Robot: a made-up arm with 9 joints. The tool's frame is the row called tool. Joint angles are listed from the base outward. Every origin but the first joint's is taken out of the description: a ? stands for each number. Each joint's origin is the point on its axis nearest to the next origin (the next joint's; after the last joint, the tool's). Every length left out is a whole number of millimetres.
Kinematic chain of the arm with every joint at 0, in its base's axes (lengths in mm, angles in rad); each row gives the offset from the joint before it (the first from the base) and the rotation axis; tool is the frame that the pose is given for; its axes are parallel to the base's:
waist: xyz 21 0 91 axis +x
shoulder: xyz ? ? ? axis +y
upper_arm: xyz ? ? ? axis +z
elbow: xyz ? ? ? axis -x
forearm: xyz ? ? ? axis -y
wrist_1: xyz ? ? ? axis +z
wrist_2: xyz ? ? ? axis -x
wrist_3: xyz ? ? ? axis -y
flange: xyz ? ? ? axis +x
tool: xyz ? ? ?
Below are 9 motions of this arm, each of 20 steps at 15 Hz.
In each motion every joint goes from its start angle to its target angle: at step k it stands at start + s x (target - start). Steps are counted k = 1, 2, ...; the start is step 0. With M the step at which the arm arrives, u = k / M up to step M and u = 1 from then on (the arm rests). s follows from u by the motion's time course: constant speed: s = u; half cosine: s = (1 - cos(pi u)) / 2; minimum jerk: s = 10 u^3 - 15 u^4 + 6 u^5.
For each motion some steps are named. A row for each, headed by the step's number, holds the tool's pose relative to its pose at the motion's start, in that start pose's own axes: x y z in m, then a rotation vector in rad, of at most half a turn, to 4 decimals.
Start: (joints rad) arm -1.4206 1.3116 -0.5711 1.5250 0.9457 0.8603 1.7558 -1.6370 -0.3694
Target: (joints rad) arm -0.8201 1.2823 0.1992 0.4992 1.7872 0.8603 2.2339 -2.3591 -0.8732
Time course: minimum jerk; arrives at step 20
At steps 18, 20:
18: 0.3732 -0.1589 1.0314 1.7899 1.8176 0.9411
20: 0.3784 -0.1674 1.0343 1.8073 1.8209 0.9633

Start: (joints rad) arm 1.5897 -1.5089 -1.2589 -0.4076 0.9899 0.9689 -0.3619 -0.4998 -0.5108
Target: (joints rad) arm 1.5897 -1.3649 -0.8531 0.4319 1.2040 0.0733 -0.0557 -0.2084 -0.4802
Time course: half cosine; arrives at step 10
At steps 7, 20:
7: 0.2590 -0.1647 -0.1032 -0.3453 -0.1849 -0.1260
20: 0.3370 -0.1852 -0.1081 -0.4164 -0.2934 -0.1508

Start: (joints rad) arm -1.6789 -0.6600 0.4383 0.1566 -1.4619 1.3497 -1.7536 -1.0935 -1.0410
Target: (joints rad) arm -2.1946 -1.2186 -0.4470 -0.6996 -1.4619 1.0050 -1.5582 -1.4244 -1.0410
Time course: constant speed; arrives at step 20
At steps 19, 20:
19: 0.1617 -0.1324 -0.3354 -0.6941 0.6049 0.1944
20: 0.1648 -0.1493 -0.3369 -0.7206 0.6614 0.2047

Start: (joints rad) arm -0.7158 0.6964 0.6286 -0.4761 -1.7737 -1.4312 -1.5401 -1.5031 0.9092
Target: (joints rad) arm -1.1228 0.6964 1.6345 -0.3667 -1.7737 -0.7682 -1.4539 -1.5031 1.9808
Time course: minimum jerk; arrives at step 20
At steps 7, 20:
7: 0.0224 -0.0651 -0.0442 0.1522 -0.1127 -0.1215
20: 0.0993 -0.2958 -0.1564 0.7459 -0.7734 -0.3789

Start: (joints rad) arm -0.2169 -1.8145 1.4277 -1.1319 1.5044 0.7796 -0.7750 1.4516 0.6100
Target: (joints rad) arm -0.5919 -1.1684 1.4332 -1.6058 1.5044 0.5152 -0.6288 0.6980 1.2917
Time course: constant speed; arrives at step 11
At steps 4, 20:
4: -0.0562 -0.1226 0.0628 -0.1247 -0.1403 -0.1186
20: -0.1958 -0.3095 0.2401 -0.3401 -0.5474 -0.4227

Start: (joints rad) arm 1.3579 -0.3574 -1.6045 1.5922 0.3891 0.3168 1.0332 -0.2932 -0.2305
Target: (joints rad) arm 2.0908 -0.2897 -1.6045 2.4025 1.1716 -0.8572 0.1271 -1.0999 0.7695
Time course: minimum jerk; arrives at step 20
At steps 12, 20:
12: 0.1942 -0.0305 0.4461 1.2611 0.1778 -0.0413
20: 0.1106 -0.1403 0.6444 1.9545 0.1861 0.3517

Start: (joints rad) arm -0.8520 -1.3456 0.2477 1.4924 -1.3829 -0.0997 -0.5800 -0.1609 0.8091
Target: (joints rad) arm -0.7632 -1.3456 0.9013 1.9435 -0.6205 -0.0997 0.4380 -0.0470 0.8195
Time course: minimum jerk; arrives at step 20
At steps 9, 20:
9: -0.0335 0.0056 0.0242 -0.4012 -0.4354 0.4371
20: -0.0673 0.0538 0.1773 -0.8309 -1.3587 0.7913

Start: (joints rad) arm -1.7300 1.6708 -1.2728 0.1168 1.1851 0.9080 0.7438 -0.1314 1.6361
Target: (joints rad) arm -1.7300 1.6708 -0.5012 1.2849 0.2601 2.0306 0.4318 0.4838 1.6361
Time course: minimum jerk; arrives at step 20
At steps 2, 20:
2: -0.0018 -0.0014 0.0002 0.0074 0.0197 0.0166
20: 0.2164 -0.2032 0.3754 0.8553 2.2957 0.9972

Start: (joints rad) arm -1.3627 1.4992 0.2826 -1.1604 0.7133 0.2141 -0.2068 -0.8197 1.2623
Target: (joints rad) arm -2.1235 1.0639 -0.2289 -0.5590 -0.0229 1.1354 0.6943 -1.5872 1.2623
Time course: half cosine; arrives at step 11
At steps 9, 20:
9: -0.2710 -0.4505 -0.0498 -1.3363 -1.1601 -0.7780
20: -0.2912 -0.4800 -0.0645 -1.3599 -1.3148 -0.8426

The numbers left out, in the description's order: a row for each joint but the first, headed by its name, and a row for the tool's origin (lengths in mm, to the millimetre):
shoulder: 0 -124 392
upper_arm: 116 0 -16
elbow: 106 -259 0
forearm: 0 -252 -80
wrist_1: 88 0 132
wrist_2: -9 173 0
wrist_3: 0 230 24
flange: 44 0 -213
tool: 0 109 33

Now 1 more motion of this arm.
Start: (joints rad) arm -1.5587 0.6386 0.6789 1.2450 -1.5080 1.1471 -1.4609 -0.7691 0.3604
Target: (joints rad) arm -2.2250 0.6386 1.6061 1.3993 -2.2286 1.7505 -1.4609 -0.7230 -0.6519
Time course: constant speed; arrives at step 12
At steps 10, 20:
10: 0.1999 0.3919 -0.2665 -0.4092 0.0667 -0.1738
20: 0.2553 0.4705 -0.2878 -0.4928 0.0924 -0.1712

